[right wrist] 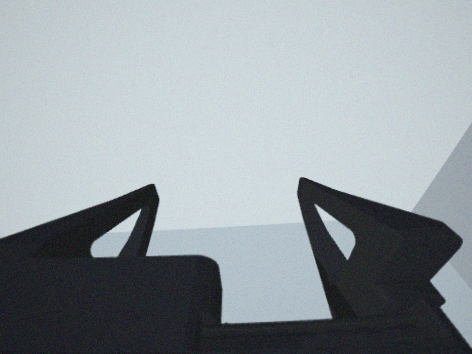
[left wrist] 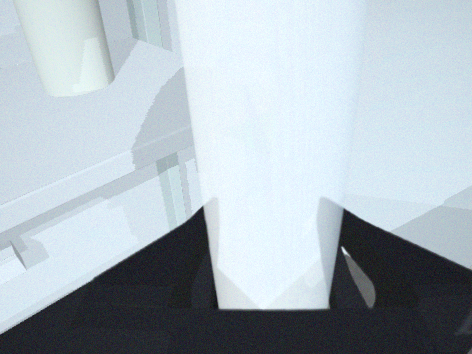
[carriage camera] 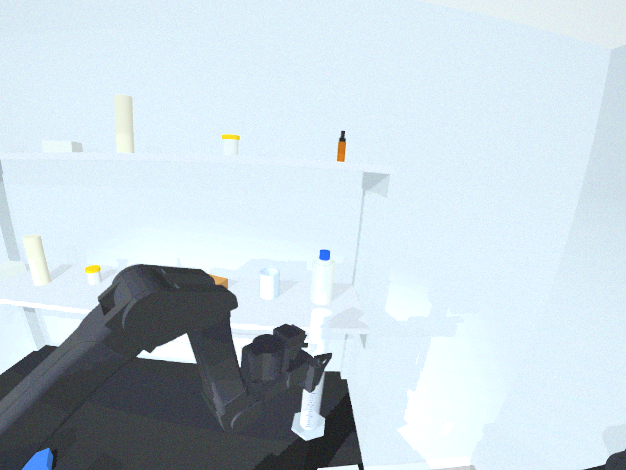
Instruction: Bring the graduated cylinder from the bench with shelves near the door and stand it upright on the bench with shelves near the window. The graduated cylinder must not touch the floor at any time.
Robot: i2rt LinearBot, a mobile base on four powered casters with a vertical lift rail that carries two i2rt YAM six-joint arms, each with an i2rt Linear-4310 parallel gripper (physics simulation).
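Places are measured from the left arm's base along level axes (x right, y back, z down), in centimetres.
Pixels of known places: left gripper, fingertip midpoint: (left wrist: 268, 208) (carriage camera: 324, 350); right gripper, fingertip midpoint: (right wrist: 227, 188).
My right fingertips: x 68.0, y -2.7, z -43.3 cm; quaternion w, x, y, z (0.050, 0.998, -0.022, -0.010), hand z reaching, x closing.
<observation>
Behind a point stands the place of what it marks.
The graduated cylinder (carriage camera: 311, 404) {x 38.9, y -35.4, z 11.2 cm} (left wrist: 272, 150) {x 38.1, y -38.3, z -6.2 cm} is near upright in the carriage view, its hexagonal base down and its top leaning slightly right. It shows above the robot's black base deck, in front of the bench with shelves (carriage camera: 283, 316) {x 30.6, y -58.4, z 2.0 cm}. My left gripper (carriage camera: 318, 371) (left wrist: 268, 208) {x 41.4, y -41.0, z -0.4 cm} is shut on the cylinder's tube, above the printed scale. In the left wrist view the tube fills the middle, between the fingers. My right gripper (right wrist: 227, 188) {x 68.0, y -2.7, z -43.3 cm} is open and empty, with a pale wall beyond it. Which of the two benches this is, I cannot tell.
On the bench top stand a white bottle with a blue cap (carriage camera: 322, 280) {x 42.3, y -65.9, z -7.1 cm}, a beaker (carriage camera: 269, 284) {x 25.2, y -67.9, z -3.8 cm}, a yellow-lidded jar (carriage camera: 93, 275) {x -39.2, y -69.2, z -1.8 cm} and a cream cylinder (carriage camera: 37, 260) {x -57.7, y -65.3, z -7.6 cm}. The upper shelf (carriage camera: 283, 161) {x 29.5, y -53.4, z -42.9 cm} holds an amber bottle (carriage camera: 341, 150) {x 44.8, y -66.5, z -47.3 cm}, another jar (carriage camera: 231, 145) {x 13.8, y -65.4, z -46.8 cm} and a tall cream cylinder (carriage camera: 124, 123) {x -21.6, y -70.2, z -53.0 cm}.
</observation>
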